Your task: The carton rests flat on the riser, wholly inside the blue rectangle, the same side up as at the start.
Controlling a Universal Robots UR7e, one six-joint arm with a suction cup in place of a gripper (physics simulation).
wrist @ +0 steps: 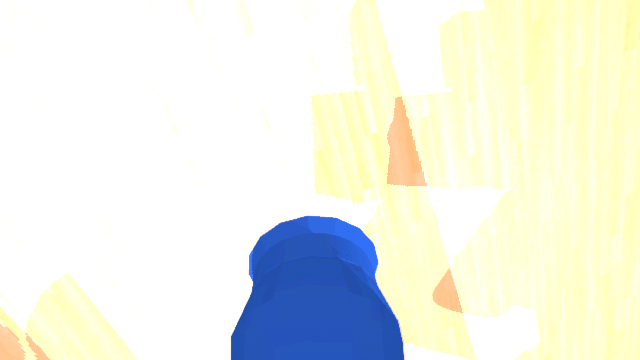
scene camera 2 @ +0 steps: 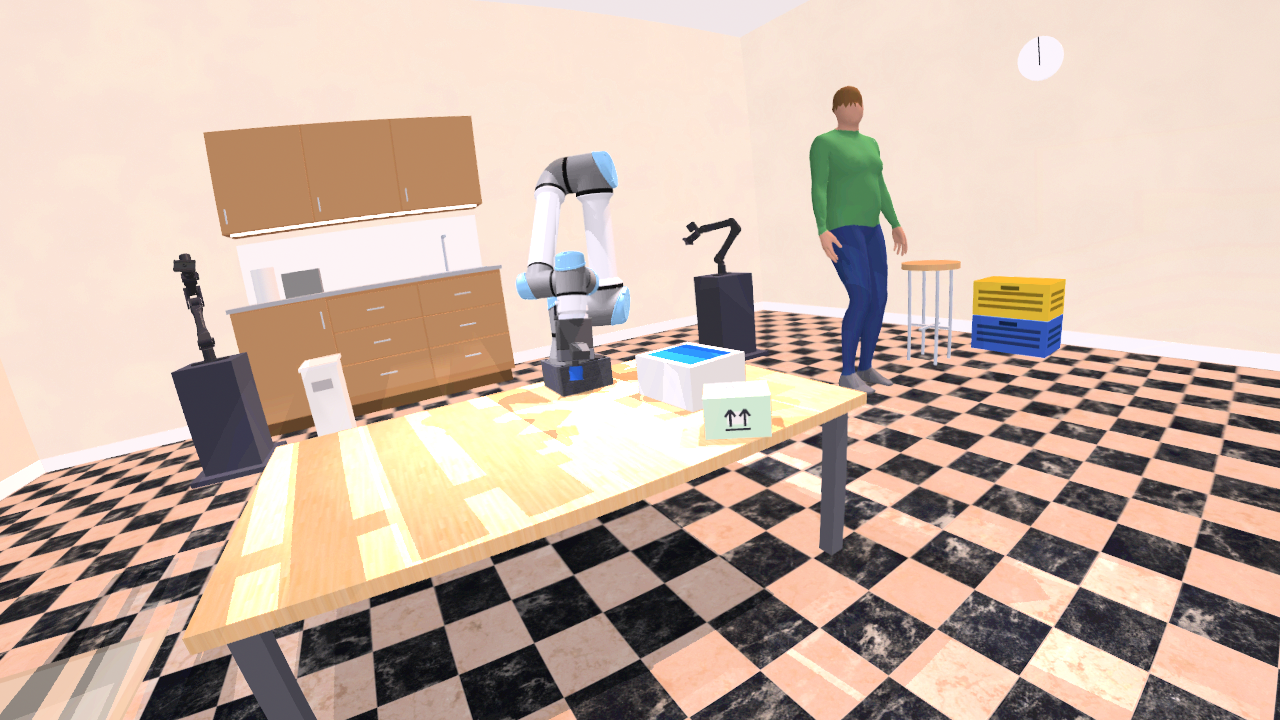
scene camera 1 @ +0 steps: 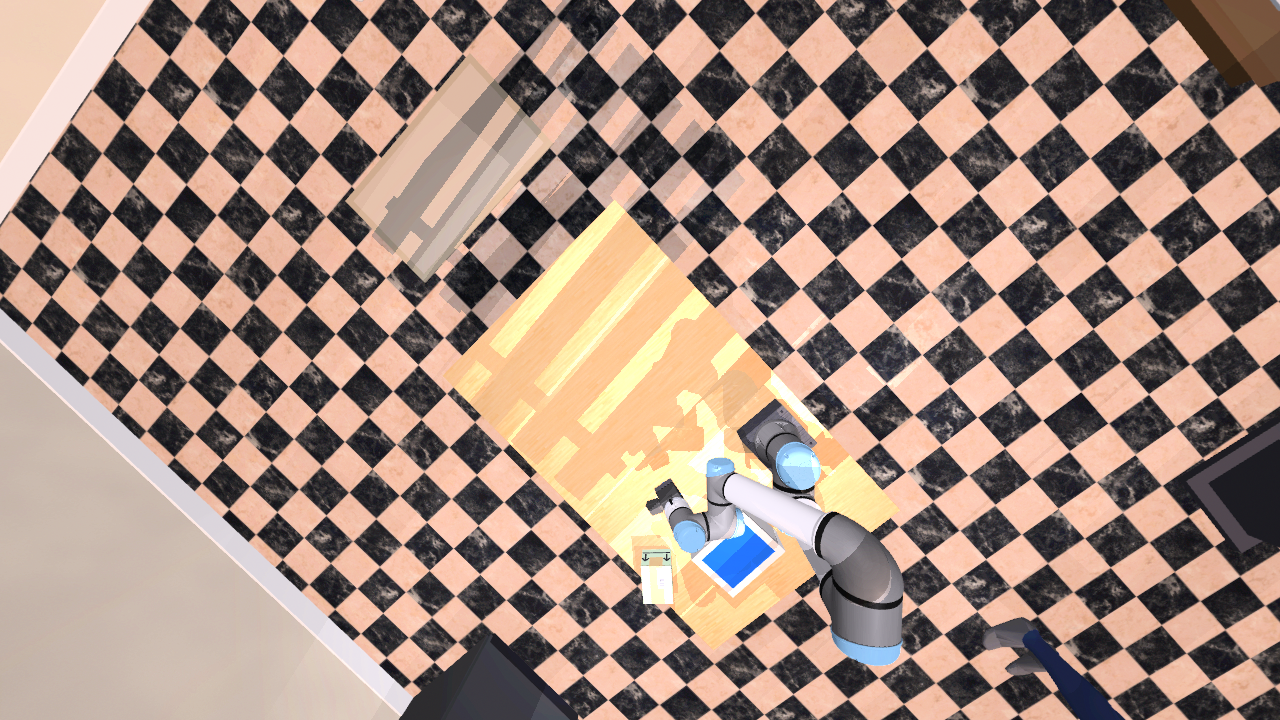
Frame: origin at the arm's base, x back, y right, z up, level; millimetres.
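Seen in the pictures: hand at its tool point: (wrist: 313,268) (scene camera 2: 576,379); arm's base at its link origin: (scene camera 1: 776,441).
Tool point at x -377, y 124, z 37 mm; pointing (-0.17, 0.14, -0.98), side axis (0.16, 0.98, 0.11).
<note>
Pixels of each thing's top centre, then the offset from my tool point to it. Level surfaces: height alone.
- carton at its top centre: (scene camera 2: 735,389) (scene camera 1: 657,585) dy -277, dx -276, dz -31 mm
- white riser at its top centre: (scene camera 2: 688,353) (scene camera 1: 738,555) dy -350, dx +26, dz -8 mm
- blue rectangle at its top centre: (scene camera 2: 688,353) (scene camera 1: 738,555) dy -350, dx +26, dz -8 mm
- wooden table at its surface level: dz -129 mm
The carton (scene camera 1: 657,586) (scene camera 2: 737,413), white on top with a pale green side, stands on the table near its long edge. Two black arrows on that side point up in the second scene view. The white riser (scene camera 1: 733,591) (scene camera 2: 666,380) stands beside it, apart, with the blue rectangle (scene camera 1: 739,557) (scene camera 2: 691,353) on its top. My gripper (scene camera 2: 575,373) (wrist: 314,235), a blue suction cup, hangs above the table, to the left of the riser in the second scene view, with nothing on it. In the first scene view the dark tool body hides the cup. Carton and riser do not show in the wrist view.
The wooden table (scene camera 1: 554,358) (scene camera 2: 402,501) carries my arm's base (scene camera 1: 760,425) (scene camera 2: 559,376). In the first scene view my arm passes over part of the riser. A person in green (scene camera 2: 845,179) stands beyond the table, near a stool (scene camera 2: 930,265) and stacked crates (scene camera 2: 1018,300).
</note>
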